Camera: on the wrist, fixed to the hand. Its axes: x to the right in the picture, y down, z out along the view.
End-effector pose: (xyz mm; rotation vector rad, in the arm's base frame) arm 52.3 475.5 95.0 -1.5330 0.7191 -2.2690
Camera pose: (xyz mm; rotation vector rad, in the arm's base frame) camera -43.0 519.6 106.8 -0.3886 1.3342 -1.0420
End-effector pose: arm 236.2 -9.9 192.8 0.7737 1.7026 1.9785
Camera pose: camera 155.6 -60.2 146.6 -1.5270 -0.5567 -1.7287
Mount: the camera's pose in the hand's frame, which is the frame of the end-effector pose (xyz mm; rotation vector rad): 22.7 -40.8 -94.8 -0.0672 0.0853 1.5844
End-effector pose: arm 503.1 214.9 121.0 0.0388 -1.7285 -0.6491
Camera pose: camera 570.4 134.5 134.3 -1.1964 -1.1436 0.4785
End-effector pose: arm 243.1 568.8 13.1 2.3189 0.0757 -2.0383
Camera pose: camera 336.8 616.4 2.4 1.3679 -1.1943 -0.9970
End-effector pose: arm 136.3 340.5 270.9 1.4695 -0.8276 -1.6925
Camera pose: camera 223.8 342.1 211.6 0.4053 -1.3059 -0.4105
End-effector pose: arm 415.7 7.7 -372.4 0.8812 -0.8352 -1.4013
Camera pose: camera 482.1 -12.2 -452.2 0.0316 -1.0055 0.0146
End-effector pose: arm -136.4 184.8 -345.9 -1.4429 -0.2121 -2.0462
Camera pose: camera -239.8 164.6 -353.9 -0.9154 0.8018 -0.7551
